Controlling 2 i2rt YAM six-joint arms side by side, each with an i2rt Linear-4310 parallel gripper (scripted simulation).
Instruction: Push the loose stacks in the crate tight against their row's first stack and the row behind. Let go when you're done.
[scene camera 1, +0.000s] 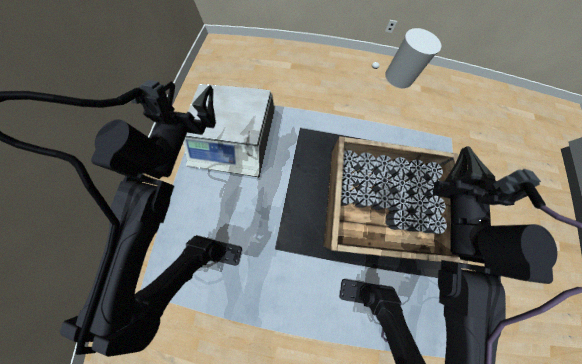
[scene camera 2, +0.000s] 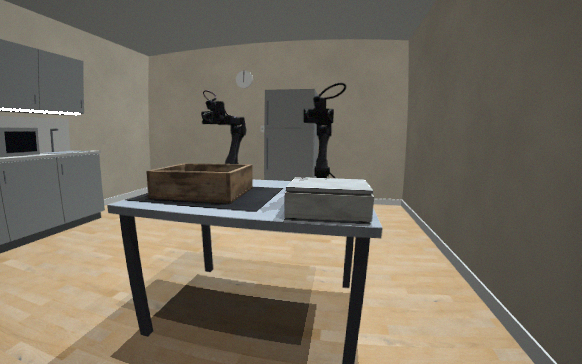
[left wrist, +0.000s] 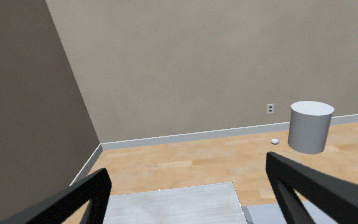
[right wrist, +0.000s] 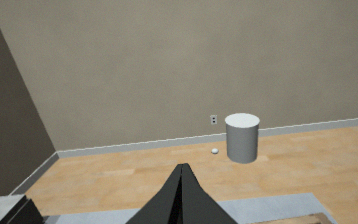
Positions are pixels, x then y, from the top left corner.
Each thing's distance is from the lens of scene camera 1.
my left gripper (scene camera 1: 191, 84): 48 cm
my right gripper (scene camera 1: 465, 147): 48 cm
wooden crate (scene camera 1: 365, 227): 74 cm
